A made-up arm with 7 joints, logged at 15 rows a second.
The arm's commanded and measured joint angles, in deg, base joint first. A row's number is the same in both.
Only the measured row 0 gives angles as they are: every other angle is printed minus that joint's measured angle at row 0.
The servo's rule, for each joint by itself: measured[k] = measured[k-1] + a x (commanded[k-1-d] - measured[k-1]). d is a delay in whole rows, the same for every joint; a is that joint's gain. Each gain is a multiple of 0.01, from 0.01 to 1. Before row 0 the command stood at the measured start. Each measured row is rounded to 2 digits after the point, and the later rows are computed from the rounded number. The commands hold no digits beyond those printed.
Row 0, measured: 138.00 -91.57 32.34 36.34 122.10 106.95 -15.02
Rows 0 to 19, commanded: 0.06 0.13 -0.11 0.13 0.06 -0.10 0.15; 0.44 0.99 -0.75 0.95 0.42 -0.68 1.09; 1.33 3.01 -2.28 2.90 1.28 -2.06 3.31; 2.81 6.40 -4.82 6.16 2.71 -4.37 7.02; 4.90 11.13 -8.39 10.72 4.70 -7.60 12.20; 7.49 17.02 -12.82 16.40 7.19 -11.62 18.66; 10.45 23.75 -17.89 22.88 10.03 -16.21 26.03; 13.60 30.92 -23.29 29.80 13.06 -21.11 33.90; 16.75 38.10 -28.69 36.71 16.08 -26.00 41.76; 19.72 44.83 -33.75 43.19 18.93 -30.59 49.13; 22.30 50.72 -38.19 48.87 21.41 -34.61 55.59; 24.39 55.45 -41.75 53.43 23.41 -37.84 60.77; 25.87 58.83 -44.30 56.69 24.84 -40.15 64.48; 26.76 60.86 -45.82 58.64 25.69 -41.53 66.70; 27.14 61.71 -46.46 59.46 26.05 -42.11 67.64; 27.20 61.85 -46.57 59.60 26.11 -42.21 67.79; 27.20 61.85 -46.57 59.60 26.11 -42.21 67.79; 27.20 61.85 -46.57 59.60 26.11 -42.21 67.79; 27.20 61.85 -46.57 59.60 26.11 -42.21 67.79; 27.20 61.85 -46.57 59.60 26.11 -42.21 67.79
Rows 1 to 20, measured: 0.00 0.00 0.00 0.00 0.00 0.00 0.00; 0.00 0.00 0.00 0.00 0.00 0.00 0.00; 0.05 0.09 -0.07 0.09 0.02 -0.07 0.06; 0.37 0.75 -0.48 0.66 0.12 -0.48 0.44; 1.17 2.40 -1.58 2.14 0.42 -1.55 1.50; 2.53 5.32 -3.56 4.79 1.02 -3.47 3.54; 4.50 9.56 -6.51 8.70 1.98 -6.28 6.74; 6.98 15.01 -10.36 13.78 3.33 -9.91 11.15; 9.86 21.39 -14.95 19.79 5.07 -14.19 16.66; 12.96 28.35 -20.04 26.40 7.15 -18.90 23.04; 16.11 35.47 -25.32 33.20 9.47 -23.73 29.97; 19.11 42.30 -30.46 39.79 11.93 -28.39 37.06; 21.76 48.45 -35.18 45.78 14.39 -32.62 43.92; 23.94 53.56 -39.19 50.83 16.74 -36.17 50.15; 25.54 57.41 -42.31 54.70 18.85 -38.88 55.45; 26.55 59.93 -44.45 57.30 20.63 -40.68 59.61; 27.04 61.23 -45.68 58.73 22.04 -41.65 62.58; 27.17 61.68 -46.22 59.30 23.10 -42.03 64.51; 27.19 61.80 -46.43 59.50 23.88 -42.15 65.72; 27.20 61.84 -46.52 59.57 24.46 -42.19 66.49
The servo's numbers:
d 2
a 0.83 0.73 0.61 0.66 0.26 0.68 0.37

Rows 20 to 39, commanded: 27.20 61.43 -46.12 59.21 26.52 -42.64 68.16; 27.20 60.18 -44.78 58.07 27.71 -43.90 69.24; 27.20 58.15 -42.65 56.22 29.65 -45.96 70.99; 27.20 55.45 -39.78 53.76 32.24 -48.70 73.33; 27.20 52.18 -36.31 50.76 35.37 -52.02 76.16; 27.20 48.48 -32.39 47.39 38.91 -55.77 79.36; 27.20 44.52 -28.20 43.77 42.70 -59.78 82.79; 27.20 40.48 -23.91 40.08 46.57 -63.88 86.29; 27.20 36.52 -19.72 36.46 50.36 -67.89 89.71; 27.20 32.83 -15.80 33.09 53.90 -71.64 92.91; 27.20 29.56 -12.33 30.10 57.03 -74.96 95.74; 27.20 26.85 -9.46 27.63 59.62 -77.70 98.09; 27.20 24.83 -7.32 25.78 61.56 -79.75 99.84; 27.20 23.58 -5.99 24.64 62.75 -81.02 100.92; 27.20 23.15 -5.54 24.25 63.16 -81.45 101.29; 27.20 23.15 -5.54 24.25 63.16 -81.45 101.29; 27.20 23.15 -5.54 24.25 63.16 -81.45 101.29; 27.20 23.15 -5.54 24.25 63.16 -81.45 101.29; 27.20 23.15 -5.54 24.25 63.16 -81.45 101.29; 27.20 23.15 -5.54 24.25 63.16 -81.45 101.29
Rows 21 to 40, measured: 27.20 61.85 -46.55 59.59 24.89 -42.20 66.97; 27.20 61.85 -46.56 59.60 25.21 -42.21 67.27; 27.20 61.54 -46.29 59.34 25.55 -42.50 67.60; 27.20 60.55 -45.37 58.50 26.11 -43.45 68.21; 27.20 58.80 -43.71 57.00 27.03 -45.16 69.24; 27.20 56.35 -41.31 54.86 28.38 -47.57 70.75; 27.20 53.31 -38.26 52.15 30.20 -50.60 72.75; 27.20 49.78 -34.68 49.01 32.46 -54.12 75.20; 27.20 45.94 -30.73 45.55 35.12 -57.97 78.01; 27.20 41.95 -26.57 41.94 38.10 -61.99 81.07; 27.20 37.99 -22.39 38.32 41.29 -66.00 84.27; 27.20 34.22 -18.37 34.87 44.57 -69.84 87.47; 27.20 30.82 -14.69 31.72 47.81 -73.32 90.53; 27.20 27.92 -11.50 29.02 50.88 -76.30 93.33; 27.20 25.66 -8.95 26.88 53.66 -78.65 95.74; 27.20 24.14 -7.14 25.40 56.02 -80.26 97.66; 27.20 23.42 -6.16 24.64 57.88 -81.07 99.00; 27.20 23.22 -5.78 24.38 59.25 -81.33 99.85; 27.20 23.17 -5.63 24.29 60.27 -81.41 100.38; 27.20 23.16 -5.58 24.26 61.02 -81.44 100.72
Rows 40 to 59, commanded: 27.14 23.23 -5.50 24.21 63.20 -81.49 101.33; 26.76 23.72 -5.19 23.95 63.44 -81.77 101.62; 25.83 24.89 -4.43 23.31 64.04 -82.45 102.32; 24.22 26.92 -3.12 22.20 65.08 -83.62 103.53; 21.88 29.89 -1.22 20.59 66.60 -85.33 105.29; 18.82 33.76 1.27 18.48 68.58 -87.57 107.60; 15.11 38.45 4.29 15.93 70.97 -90.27 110.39; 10.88 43.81 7.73 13.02 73.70 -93.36 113.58; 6.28 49.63 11.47 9.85 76.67 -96.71 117.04; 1.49 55.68 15.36 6.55 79.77 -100.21 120.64; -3.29 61.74 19.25 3.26 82.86 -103.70 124.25; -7.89 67.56 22.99 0.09 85.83 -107.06 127.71; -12.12 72.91 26.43 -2.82 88.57 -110.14 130.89; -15.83 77.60 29.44 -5.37 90.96 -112.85 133.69; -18.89 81.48 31.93 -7.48 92.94 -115.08 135.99; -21.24 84.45 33.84 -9.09 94.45 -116.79 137.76; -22.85 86.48 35.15 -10.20 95.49 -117.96 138.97; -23.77 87.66 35.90 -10.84 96.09 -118.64 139.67; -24.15 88.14 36.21 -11.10 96.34 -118.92 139.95; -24.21 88.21 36.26 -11.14 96.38 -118.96 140.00
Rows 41 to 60, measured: 27.20 23.15 -5.56 24.25 61.58 -81.45 100.93; 27.20 23.15 -5.55 24.25 61.99 -81.45 101.06; 27.15 23.21 -5.52 24.22 62.30 -81.48 101.16; 26.83 23.58 -5.32 24.04 62.60 -81.68 101.33; 26.00 24.54 -4.78 23.56 62.97 -82.20 101.70; 24.52 26.28 -3.77 22.66 63.52 -83.17 102.38; 22.33 28.92 -2.21 21.29 64.32 -84.64 103.46; 19.42 32.45 -0.09 19.44 65.43 -86.63 104.99; 15.84 36.83 2.58 17.12 66.87 -89.11 106.99; 11.72 41.93 5.72 14.41 68.65 -92.00 109.43; 7.20 47.55 9.23 11.40 70.74 -95.20 112.25; 2.46 53.48 12.97 8.20 73.09 -98.61 115.35; -2.31 59.51 16.80 4.94 75.63 -102.07 118.64; -6.94 65.39 20.58 1.74 78.28 -105.46 122.00; -11.24 70.88 24.15 -1.27 80.96 -108.64 125.29; -15.05 75.79 27.38 -3.98 83.56 -111.50 128.40; -18.24 79.94 30.16 -6.29 86.00 -113.93 131.21; -20.73 83.23 32.40 -8.14 88.20 -115.87 133.63; -22.49 85.60 34.08 -9.50 90.10 -117.29 135.61; -23.55 87.10 35.19 -10.38 91.66 -118.21 137.11
